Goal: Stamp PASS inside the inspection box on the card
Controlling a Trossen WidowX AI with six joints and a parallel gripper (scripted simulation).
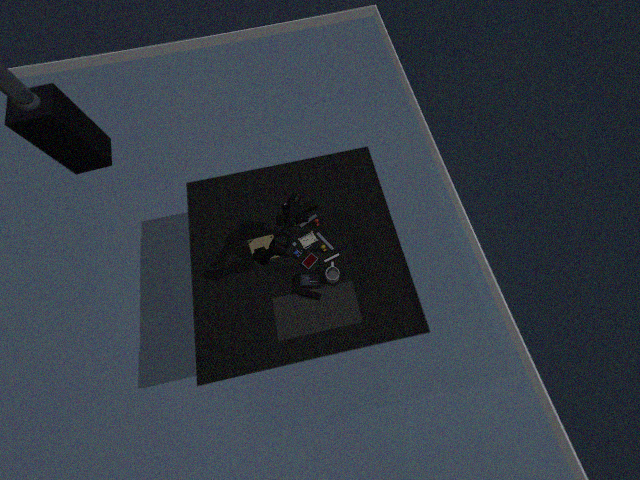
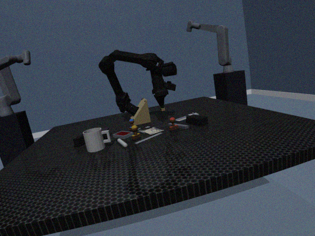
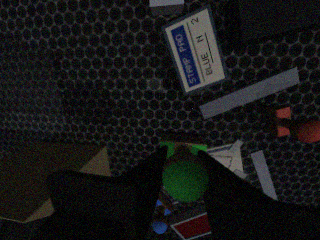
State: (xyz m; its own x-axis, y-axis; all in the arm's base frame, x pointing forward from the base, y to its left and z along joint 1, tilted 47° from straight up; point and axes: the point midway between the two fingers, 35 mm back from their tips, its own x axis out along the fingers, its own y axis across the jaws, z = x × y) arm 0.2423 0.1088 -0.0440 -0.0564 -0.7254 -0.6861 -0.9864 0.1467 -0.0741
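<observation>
The blue-labelled box is 2 cm ahead of my gripper tip, 9 cm to the left of it and 8 cm below it. The rest, counted from my gripper tip: green-knobbed stamp (right at my gripper tip); then white card (6 cm ahead, 9 cm to the right, 10 cm below); then grey bar (10 cm ahead, 4 cm to the left, 9 cm below).
</observation>
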